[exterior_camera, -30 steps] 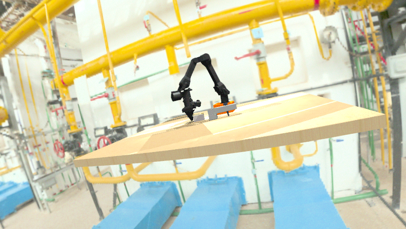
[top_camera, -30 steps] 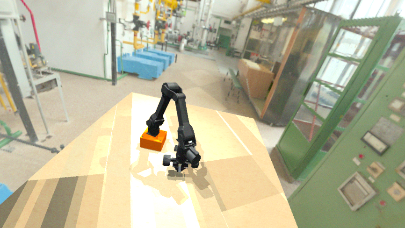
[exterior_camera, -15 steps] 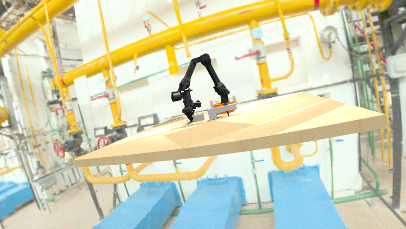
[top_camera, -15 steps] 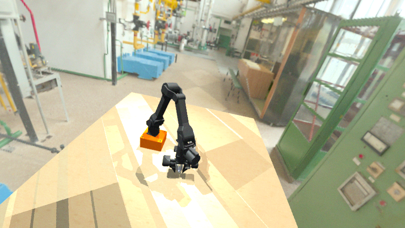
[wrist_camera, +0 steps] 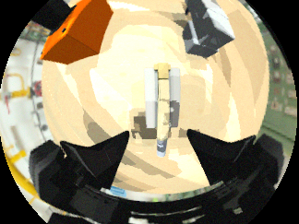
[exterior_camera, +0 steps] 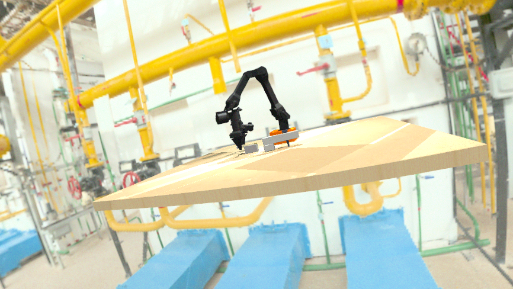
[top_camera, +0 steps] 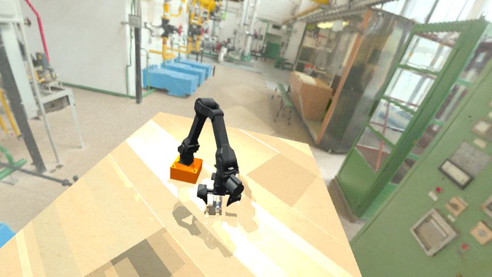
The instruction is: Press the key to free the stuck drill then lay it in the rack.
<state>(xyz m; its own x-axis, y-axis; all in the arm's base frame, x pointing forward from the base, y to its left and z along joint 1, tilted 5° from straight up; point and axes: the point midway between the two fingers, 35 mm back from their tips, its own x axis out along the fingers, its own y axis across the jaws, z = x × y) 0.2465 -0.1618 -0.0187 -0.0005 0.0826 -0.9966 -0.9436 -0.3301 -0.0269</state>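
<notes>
Now: the pale drill 10 mm behind my gripper tip, 30 mm to the left of it and 10 mm above it. Also, from my gripper tip: grey rack: 10 mm behind, 50 mm to the left, 10 mm below.
</notes>
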